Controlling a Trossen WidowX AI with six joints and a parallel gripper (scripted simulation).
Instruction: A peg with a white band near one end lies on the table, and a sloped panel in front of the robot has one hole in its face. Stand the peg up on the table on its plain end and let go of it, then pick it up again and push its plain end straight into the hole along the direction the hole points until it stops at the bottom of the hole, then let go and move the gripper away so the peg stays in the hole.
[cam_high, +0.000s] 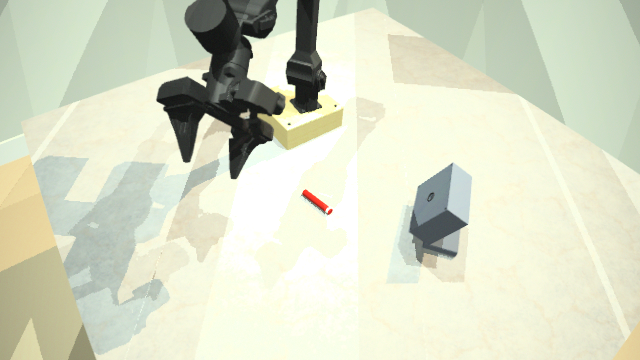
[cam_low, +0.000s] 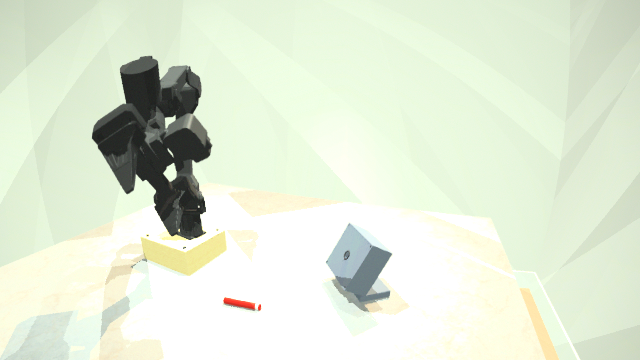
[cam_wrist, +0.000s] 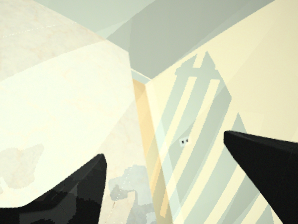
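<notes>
My gripper tip is 6 cm past the red peg, 23 cm to the right of it and 28 cm above it. The rest, counted from my gripper tip: grey-blue sloped panel 10 cm ahead, 42 cm to the left, 21 cm below; thin flat foot 11 cm ahead, 44 cm to the left, 28 cm below.
</notes>
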